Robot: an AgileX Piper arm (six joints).
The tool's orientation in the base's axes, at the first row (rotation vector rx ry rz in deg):
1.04, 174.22, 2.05
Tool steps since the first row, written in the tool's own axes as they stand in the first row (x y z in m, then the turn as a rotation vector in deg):
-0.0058, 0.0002, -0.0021, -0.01, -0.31, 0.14
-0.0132, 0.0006, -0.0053, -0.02, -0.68, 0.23
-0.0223, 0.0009, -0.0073, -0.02, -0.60, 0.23
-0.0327, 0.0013, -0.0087, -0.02, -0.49, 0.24
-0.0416, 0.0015, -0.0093, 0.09, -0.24, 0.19
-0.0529, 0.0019, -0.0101, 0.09, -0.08, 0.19
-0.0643, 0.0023, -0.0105, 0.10, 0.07, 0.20
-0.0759, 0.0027, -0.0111, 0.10, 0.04, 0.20
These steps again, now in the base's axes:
0.0056, 0.0001, 0.0027, 0.02, -0.31, -0.15
0.0126, 0.0003, 0.0066, 0.04, -0.67, -0.24
0.0215, 0.0004, 0.0095, 0.04, -0.59, -0.24
0.0317, 0.0007, 0.0120, 0.04, -0.48, -0.25
0.0405, 0.0007, 0.0135, -0.07, -0.23, -0.20
0.0516, 0.0010, 0.0154, -0.07, -0.07, -0.20
0.0629, 0.0012, 0.0169, -0.08, 0.08, -0.21
0.0744, 0.0015, 0.0187, -0.08, 0.05, -0.21

